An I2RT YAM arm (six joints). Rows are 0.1 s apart.
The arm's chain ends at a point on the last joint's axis. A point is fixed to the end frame.
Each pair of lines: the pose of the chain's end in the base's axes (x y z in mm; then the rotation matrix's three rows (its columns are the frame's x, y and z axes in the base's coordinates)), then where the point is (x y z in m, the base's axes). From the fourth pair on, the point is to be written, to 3 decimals.
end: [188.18, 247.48, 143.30], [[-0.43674, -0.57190, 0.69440], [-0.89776, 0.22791, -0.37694], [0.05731, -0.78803, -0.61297]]
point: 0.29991 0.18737 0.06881
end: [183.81, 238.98, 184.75], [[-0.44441, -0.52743, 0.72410], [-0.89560, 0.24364, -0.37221], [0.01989, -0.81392, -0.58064]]
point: 0.29902 0.17926 0.11544
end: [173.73, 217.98, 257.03], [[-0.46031, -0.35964, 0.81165], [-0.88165, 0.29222, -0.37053], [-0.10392, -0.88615, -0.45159]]
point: 0.29853 0.15760 0.20780
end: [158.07, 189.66, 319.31], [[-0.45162, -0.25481, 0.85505], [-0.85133, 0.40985, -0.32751], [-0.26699, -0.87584, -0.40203]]
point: 0.287 0.133 0.277
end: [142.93, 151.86, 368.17], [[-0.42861, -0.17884, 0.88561], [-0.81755, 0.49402, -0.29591], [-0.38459, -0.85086, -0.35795]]
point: 0.275 0.099 0.332
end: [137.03, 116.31, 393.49], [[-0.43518, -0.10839, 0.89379], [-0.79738, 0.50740, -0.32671], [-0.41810, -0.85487, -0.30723]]
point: 0.269 0.058 0.364
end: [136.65, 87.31, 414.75], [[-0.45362, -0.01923, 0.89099], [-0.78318, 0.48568, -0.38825], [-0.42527, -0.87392, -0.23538]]
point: 0.267 0.021 0.397
